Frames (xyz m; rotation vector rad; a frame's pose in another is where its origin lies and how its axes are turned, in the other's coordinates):
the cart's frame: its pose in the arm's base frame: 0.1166 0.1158 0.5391 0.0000 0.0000 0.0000
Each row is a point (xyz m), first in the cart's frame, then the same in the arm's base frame.
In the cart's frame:
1: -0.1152 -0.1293 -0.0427
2: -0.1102 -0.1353 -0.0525
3: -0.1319 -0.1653 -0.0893
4: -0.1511 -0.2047 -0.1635
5: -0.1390 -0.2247 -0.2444
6: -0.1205 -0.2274 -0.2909
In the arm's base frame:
1: 0.0014 -0.0135 0.4964
2: 0.0064 -0.0195 0.4866
3: -0.0153 -0.0495 0.4498
4: -0.0345 -0.0889 0.3756
5: -0.0224 -0.1089 0.2947
6: -0.0039 -0.1116 0.2482

